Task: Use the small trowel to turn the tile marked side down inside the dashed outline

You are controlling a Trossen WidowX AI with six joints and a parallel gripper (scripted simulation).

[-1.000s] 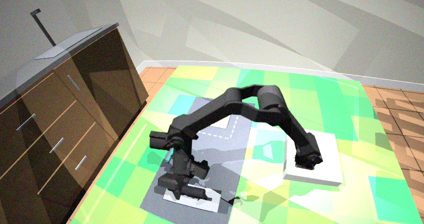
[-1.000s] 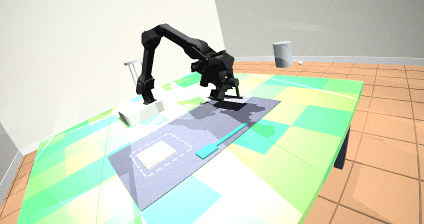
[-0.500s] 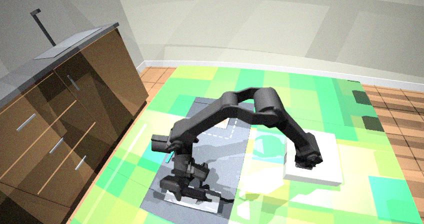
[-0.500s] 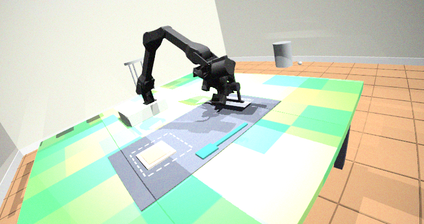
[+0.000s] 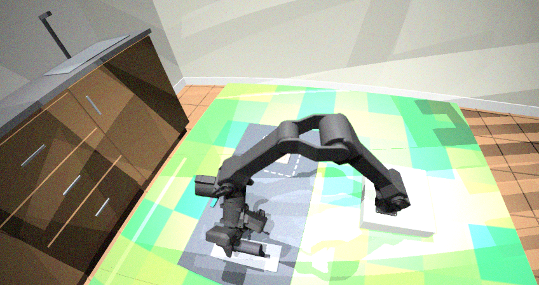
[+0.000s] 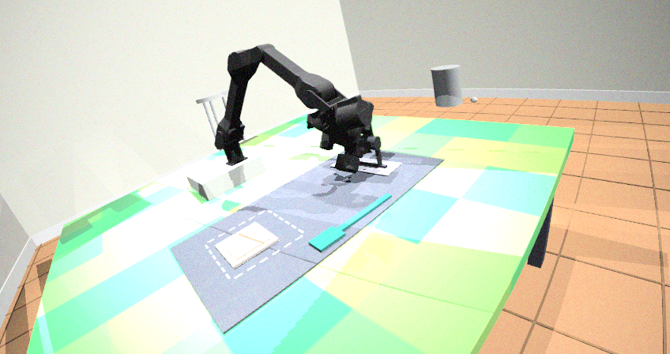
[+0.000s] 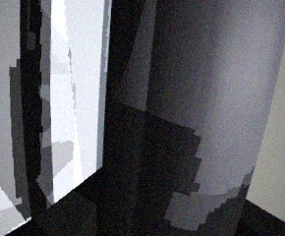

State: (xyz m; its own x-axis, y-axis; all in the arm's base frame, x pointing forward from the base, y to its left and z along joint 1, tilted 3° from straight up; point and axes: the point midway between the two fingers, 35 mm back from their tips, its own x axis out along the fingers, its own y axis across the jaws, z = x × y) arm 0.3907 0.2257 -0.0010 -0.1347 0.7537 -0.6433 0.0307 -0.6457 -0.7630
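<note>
Right now my gripper tip is 1 cm short of the dark handled tool, 2 cm to the left of it and 1 cm above it. Also, from my gripper tip: grey mat: 1 cm ahead, 24 cm to the right, 7 cm below; then teal flat tool: 15 cm ahead, 25 cm to the right, 5 cm below; then tile: 1 cm ahead, 42 cm to the right, 5 cm below.
</note>
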